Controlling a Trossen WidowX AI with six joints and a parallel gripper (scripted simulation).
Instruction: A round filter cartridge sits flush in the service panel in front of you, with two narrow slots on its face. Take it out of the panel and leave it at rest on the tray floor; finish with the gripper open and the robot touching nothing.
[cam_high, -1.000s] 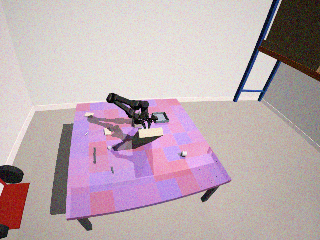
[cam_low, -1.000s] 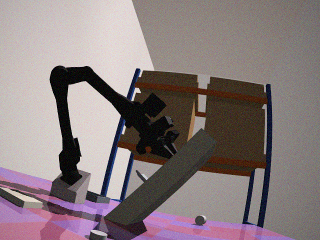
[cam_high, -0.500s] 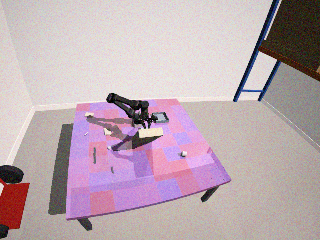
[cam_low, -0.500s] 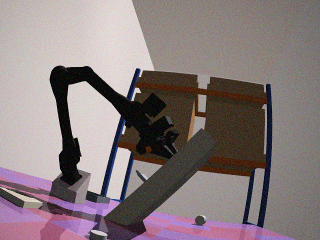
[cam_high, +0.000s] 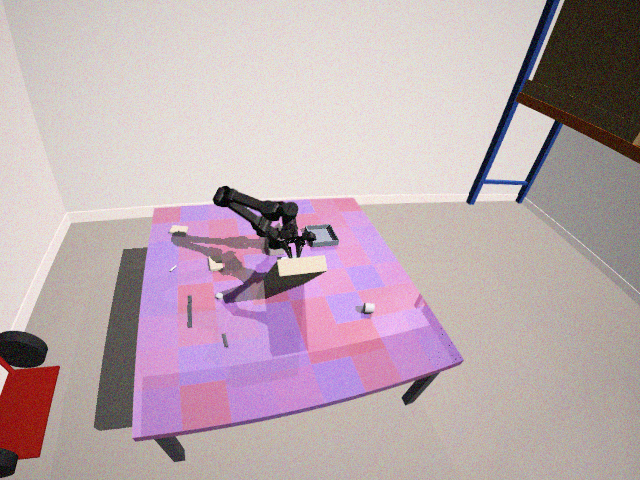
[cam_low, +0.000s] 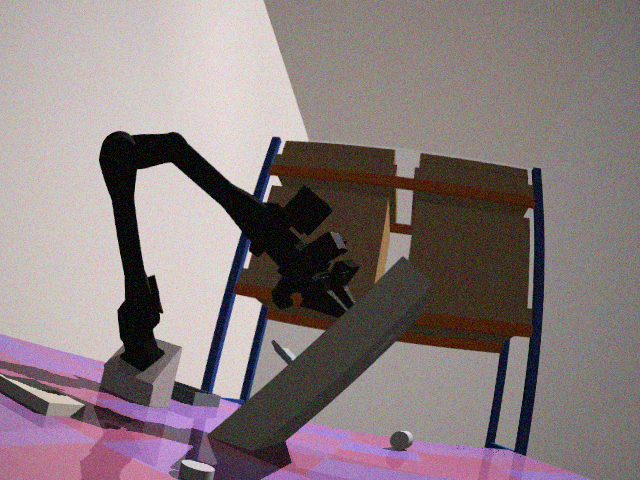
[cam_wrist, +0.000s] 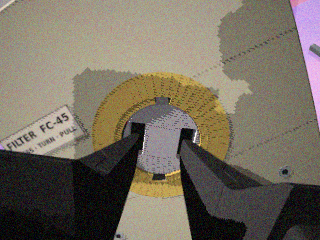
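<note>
Right now the white round filter cartridge is 20 mm ahead of my gripper tip and 10 mm below it. Round my gripper tip: sloped service panel 30 mm behind, 90 mm below; grey tray 440 mm behind, 250 mm to the left, 220 mm below.
</note>
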